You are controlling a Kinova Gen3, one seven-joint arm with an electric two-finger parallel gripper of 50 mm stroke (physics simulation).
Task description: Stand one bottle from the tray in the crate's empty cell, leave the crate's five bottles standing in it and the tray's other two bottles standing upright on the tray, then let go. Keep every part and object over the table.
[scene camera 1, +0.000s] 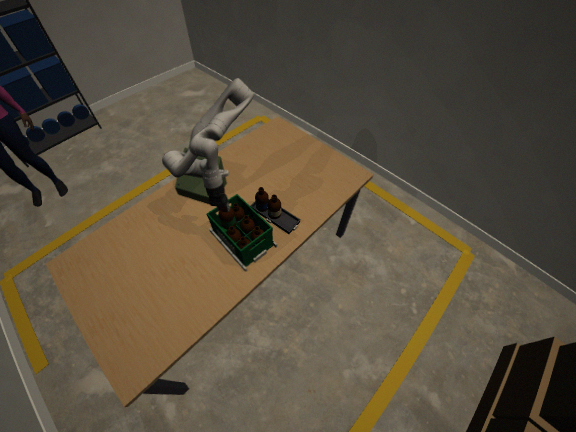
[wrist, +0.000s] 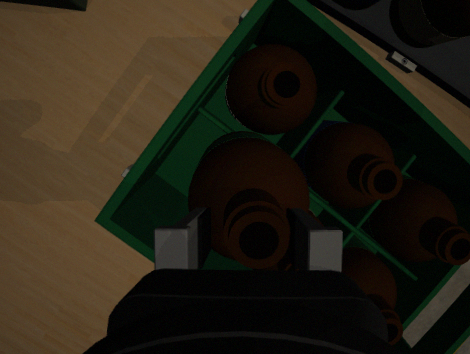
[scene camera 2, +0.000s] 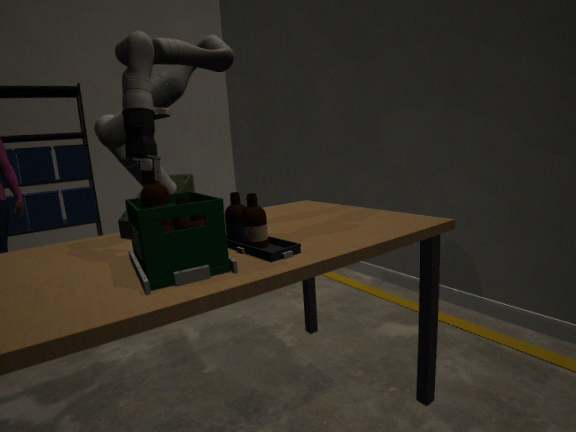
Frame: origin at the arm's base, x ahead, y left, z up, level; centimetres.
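Seen in the pictures: gripper, fingertip midpoint: (scene camera 1: 224, 209) (wrist: 248, 229) (scene camera 2: 150, 182).
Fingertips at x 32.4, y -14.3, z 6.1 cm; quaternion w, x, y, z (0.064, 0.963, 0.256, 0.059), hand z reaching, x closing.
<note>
A point is followed by its place in that frame.
A brown bottle (scene camera 1: 226, 216) {x 34.9, y -15.5, z 4.2 cm} (scene camera 2: 156, 194) {x 35.9, y -14.3, z 3.1 cm} (wrist: 245, 175) {x 31.0, y -12.1, z 5.3 cm} is in the green crate (scene camera 1: 259, 248) {x 53.1, y -13.6, z -8.1 cm} (scene camera 2: 180, 255) {x 52.7, y -16.0, z -9.4 cm} (wrist: 156, 150) {x 26.1, y -13.8, z 1.8 cm}, at its left side in the wrist view. It rises higher than the crate's other bottles; its base is hidden, and I cannot tell whether it is seated. My gripper (scene camera 2: 149, 172) {x 32.4, y -14.3, z 6.1 cm} (wrist: 248, 229) {x 32.4, y -14.3, z 6.1 cm} is open around its neck, with gaps at both fingers. Other bottles, such as one (wrist: 272, 90) {x 30.4, y -7.1, z 0.5 cm} at the top corner, stand lower in the crate. Two bottles (scene camera 1: 261, 198) {x 35.2, y 7.8, z -4.3 cm} (scene camera 1: 274, 207) {x 44.0, y 8.1, z -5.0 cm} (scene camera 2: 234, 220) {x 36.1, y 7.3, z -7.6 cm} (scene camera 2: 254, 220) {x 45.0, y 8.7, z -6.8 cm} stand upright on the black tray (scene camera 1: 289, 223) {x 52.3, y 10.9, z -15.3 cm} (wrist: 450, 65) {x 48.0, y 7.9, z -15.2 cm}.
Grey brackets (scene camera 2: 192, 275) {x 54.1, y -14.4, z -14.1 cm} stand around the crate's foot. The tray lies close beside the crate. A dark green block (scene camera 1: 192, 187) {x -1.7, y -9.9, z -7.2 cm} is on the table (scene camera 1: 160, 280) {x 25.1, y -55.2, z -15.7 cm} near the arm's base. A person and a rack of blue bins are beyond the table.
</note>
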